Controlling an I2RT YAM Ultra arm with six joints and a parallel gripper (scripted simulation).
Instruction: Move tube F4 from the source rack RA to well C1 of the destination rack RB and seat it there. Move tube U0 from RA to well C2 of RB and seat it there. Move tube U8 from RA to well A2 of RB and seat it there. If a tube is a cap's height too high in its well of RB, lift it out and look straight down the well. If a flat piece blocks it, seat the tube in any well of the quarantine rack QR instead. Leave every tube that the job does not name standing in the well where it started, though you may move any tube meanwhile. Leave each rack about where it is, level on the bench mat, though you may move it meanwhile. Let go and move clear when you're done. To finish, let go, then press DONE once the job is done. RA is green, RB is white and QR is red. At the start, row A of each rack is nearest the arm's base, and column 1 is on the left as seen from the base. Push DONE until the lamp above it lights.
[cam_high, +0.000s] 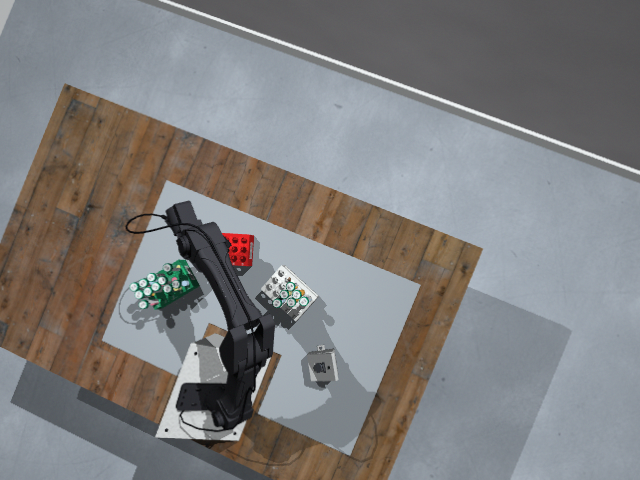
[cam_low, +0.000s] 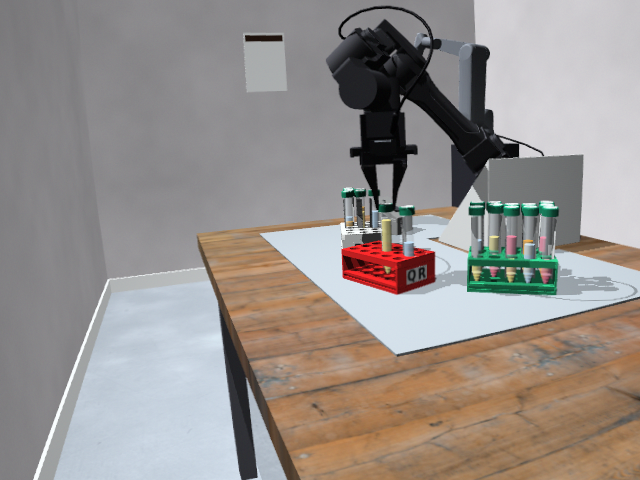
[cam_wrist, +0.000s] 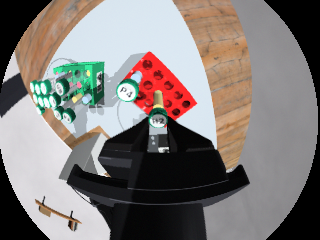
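Now: hand 6 cm above the tube with yellow filling, 1 cm to the right of it and 1 cm short of it. Also, from my hand: red rack QR (10 cm below, 1 cm to the left); tube (6 cm below, 5 cm to the left, 1 cm behind); white rack RB (19 cm to the right, 10 cm below, 6 cm behind).
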